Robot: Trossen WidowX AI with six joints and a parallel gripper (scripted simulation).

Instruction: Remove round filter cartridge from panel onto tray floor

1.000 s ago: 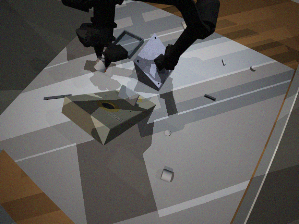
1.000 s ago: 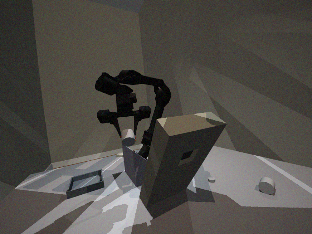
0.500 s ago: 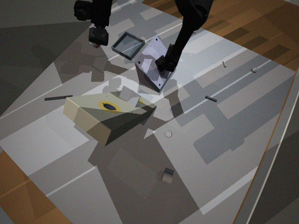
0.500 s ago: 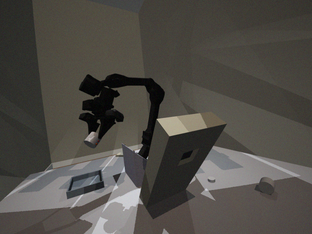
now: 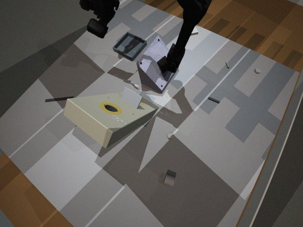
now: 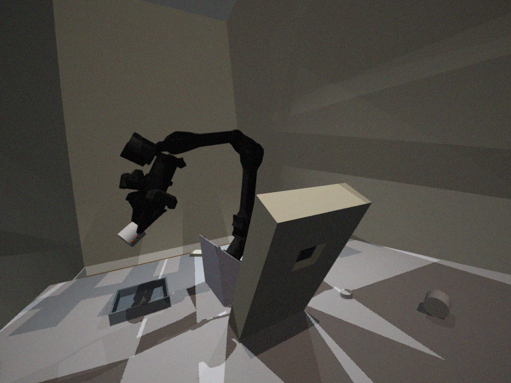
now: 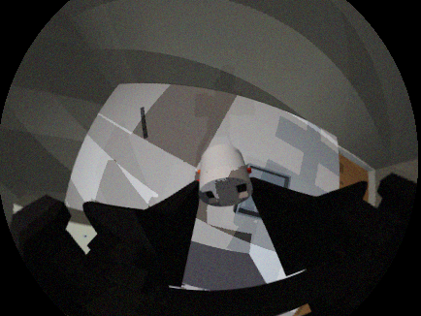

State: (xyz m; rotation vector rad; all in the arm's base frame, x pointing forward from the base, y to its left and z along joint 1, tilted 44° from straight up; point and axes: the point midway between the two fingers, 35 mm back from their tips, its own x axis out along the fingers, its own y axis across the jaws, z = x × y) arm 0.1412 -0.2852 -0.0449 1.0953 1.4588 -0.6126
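My gripper tip is 15 cm past the dark tray, 4 cm to the left of it and 24 cm above it. Round my gripper tip: service panel: 19 cm ahead, 29 cm to the left, 9 cm below; then round grey filter cartridge: right at my gripper tip; then cream block: 51 cm behind, 17 cm to the left, 24 cm below.
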